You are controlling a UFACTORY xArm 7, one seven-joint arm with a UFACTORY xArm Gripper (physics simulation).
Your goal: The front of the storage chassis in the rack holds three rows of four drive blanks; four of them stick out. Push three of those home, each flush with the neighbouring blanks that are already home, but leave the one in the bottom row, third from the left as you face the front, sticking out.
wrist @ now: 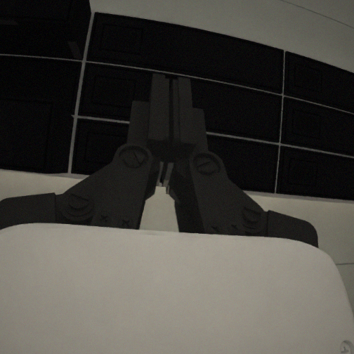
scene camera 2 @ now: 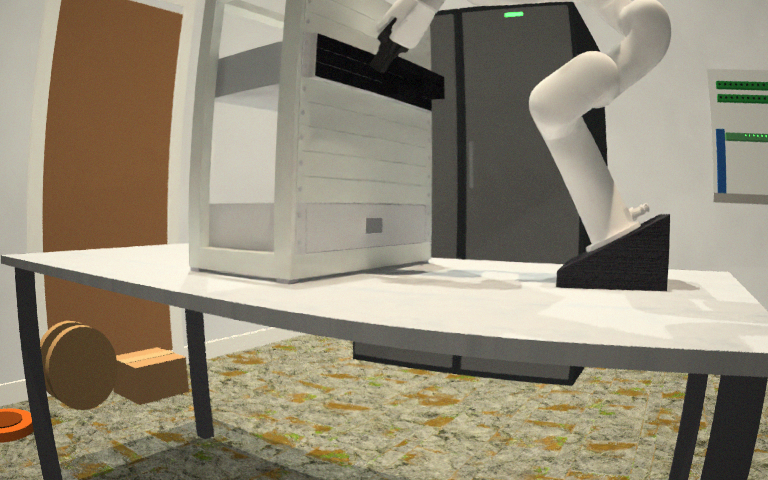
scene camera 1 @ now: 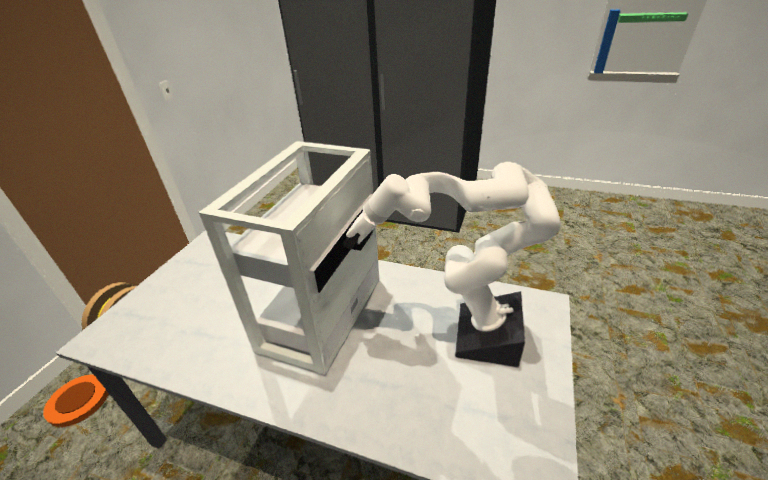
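Seen in the pictures: gripper, between the fingertips: [scene camera 2: 376,69] [scene camera 1: 347,245]; arm's base, origin of its link: [scene camera 2: 614,239] [scene camera 1: 489,317].
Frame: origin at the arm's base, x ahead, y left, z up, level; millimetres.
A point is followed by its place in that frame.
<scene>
The black chassis front [scene camera 1: 328,270] {x 502, y 170, z 316 mm} [scene camera 2: 339,59] {x 503, y 167, z 328 mm} sits in the upper part of the rack [scene camera 1: 301,283] {x 548, y 261, z 343 mm} [scene camera 2: 286,169] {x 551, y 260, z 113 mm}. My gripper [scene camera 1: 353,243] {x 472, y 62, z 328 mm} [scene camera 2: 378,68] {x 472, y 62, z 328 mm} [wrist: 165,100] is shut and empty, angled down at this front. Its tips overlap the middle row in the wrist view; contact cannot be told. Black blanks stick out toward the right end [scene camera 1: 363,242] {x 435, y -2, z 297 mm} [scene camera 2: 437,86] {x 406, y -154, z 334 mm}. In the wrist view, a large blank [wrist: 25,135] at lower left and a blank [wrist: 40,27] at upper left stand nearer than the neighbouring central blanks [wrist: 215,57], which look level. Exact row and column of the protruding blanks are unclear.
Pale panels [scene camera 2: 362,135] {x 500, y 59, z 191 mm} lie below the black front, and a pale drawer-like unit [scene camera 2: 334,226] {x 515, y 146, z 14 mm} is at the rack's bottom. The arm's black base [scene camera 1: 489,345] {x 4, y 124, z 1 mm} [scene camera 2: 628,266] {x -23, y 132, z -40 mm} stands on the table [scene camera 1: 441,407] {x 147, y 316, z -80 mm} [scene camera 2: 453,311] {x 226, y 395, z -81 mm} in front of the rack. A dark cabinet [scene camera 1: 334,73] [scene camera 2: 509,186] stands behind.
</scene>
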